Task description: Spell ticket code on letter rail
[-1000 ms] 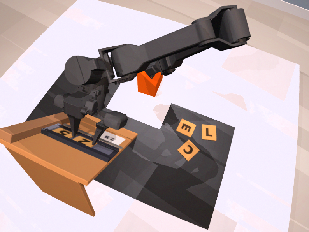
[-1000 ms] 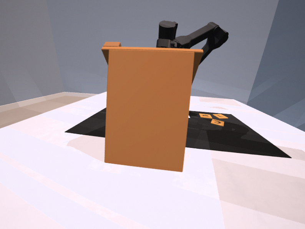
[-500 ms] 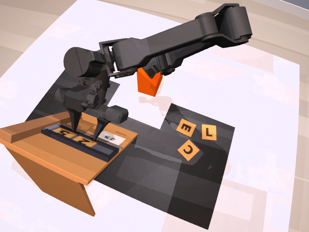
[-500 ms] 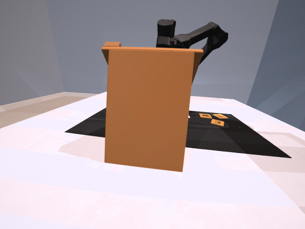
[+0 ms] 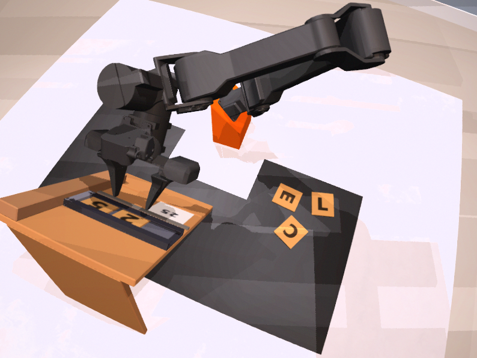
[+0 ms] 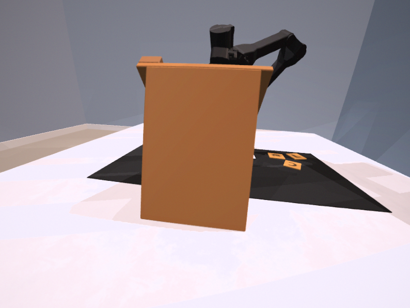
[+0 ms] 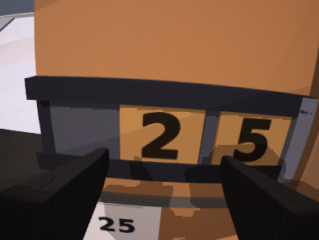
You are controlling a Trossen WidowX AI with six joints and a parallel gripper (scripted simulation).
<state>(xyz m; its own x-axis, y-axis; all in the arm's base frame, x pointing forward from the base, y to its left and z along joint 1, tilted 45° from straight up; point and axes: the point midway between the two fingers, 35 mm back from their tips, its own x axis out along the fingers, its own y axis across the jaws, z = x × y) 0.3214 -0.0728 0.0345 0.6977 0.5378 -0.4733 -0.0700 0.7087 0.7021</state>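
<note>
Now: the tile marked 2 2 cm below my gripper tip and 2 cm ahead of it. From my gripper tip the other things lie so: tile marked 5 (6 cm to the right, 3 cm ahead, 2 cm below); black mat (20 cm below, 13 cm behind, 4 cm to the left); white ticket (10 cm below, 4 cm behind, 3 cm to the left).
</note>
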